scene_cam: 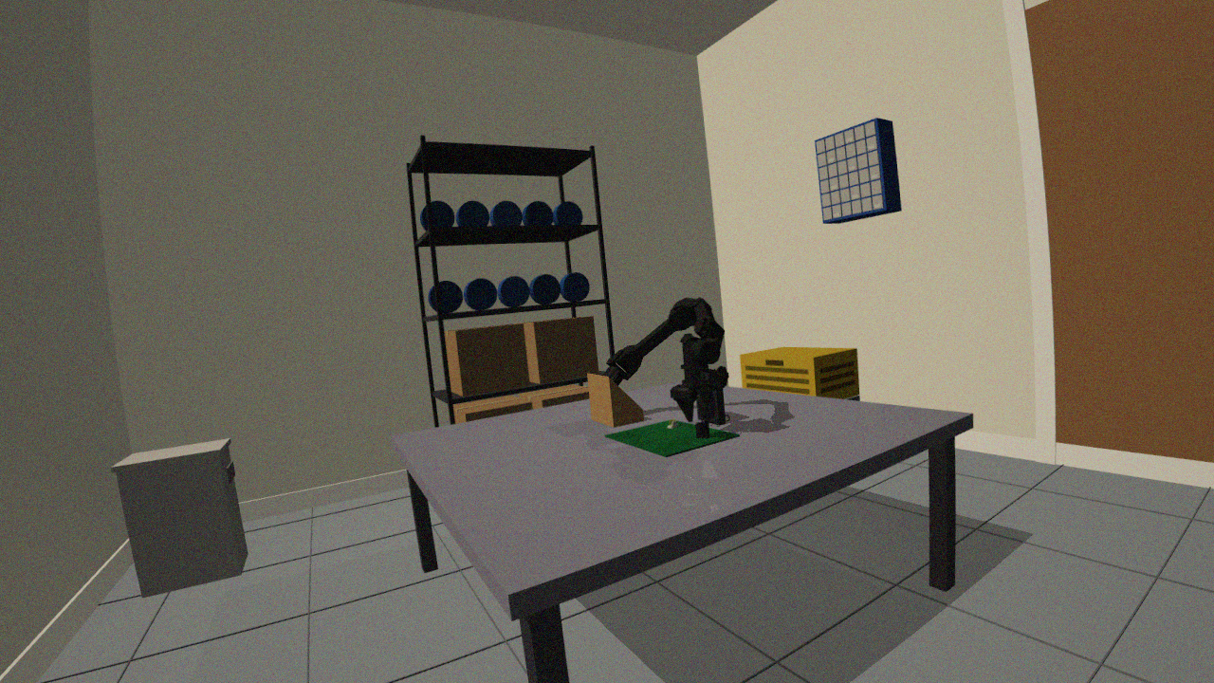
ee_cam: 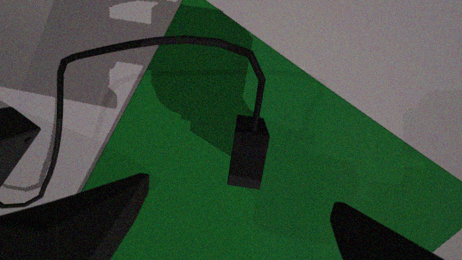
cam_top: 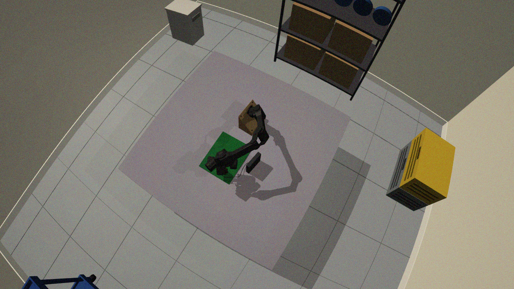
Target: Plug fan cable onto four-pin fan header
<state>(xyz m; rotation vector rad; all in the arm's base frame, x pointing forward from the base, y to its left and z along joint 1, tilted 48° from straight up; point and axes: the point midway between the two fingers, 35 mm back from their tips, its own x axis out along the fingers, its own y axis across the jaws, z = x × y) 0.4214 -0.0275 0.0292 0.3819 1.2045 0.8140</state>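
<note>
The black cable is 30 mm ahead of my gripper tip, 20 mm below it and 10 mm to the left of it. Also, from my gripper tip: pale fan header 150 mm behind, 60 mm below, 40 mm to the left; black fan 150 mm to the left, 120 mm behind; green board 90 mm behind, 70 mm below, 30 mm to the right.
</note>
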